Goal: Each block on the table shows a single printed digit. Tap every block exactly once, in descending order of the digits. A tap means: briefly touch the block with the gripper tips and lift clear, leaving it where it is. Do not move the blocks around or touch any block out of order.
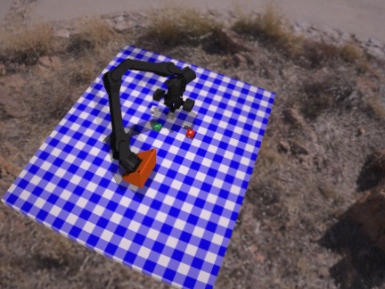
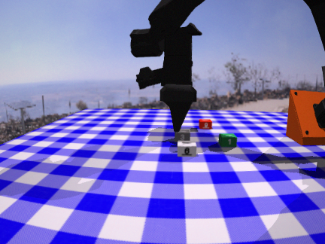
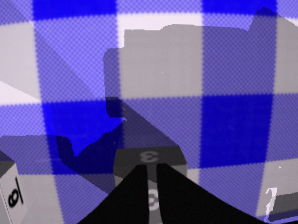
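Right now the grey block marked 3 is 10 mm behind my gripper tip and 10 mm below it. Round my gripper tip: red block: 70 mm behind, 120 mm to the right, 10 mm below; white block marked 6: 20 mm behind, 90 mm to the left, 10 mm below; green block marked 1: 110 mm behind, 30 mm to the left, 10 mm below.
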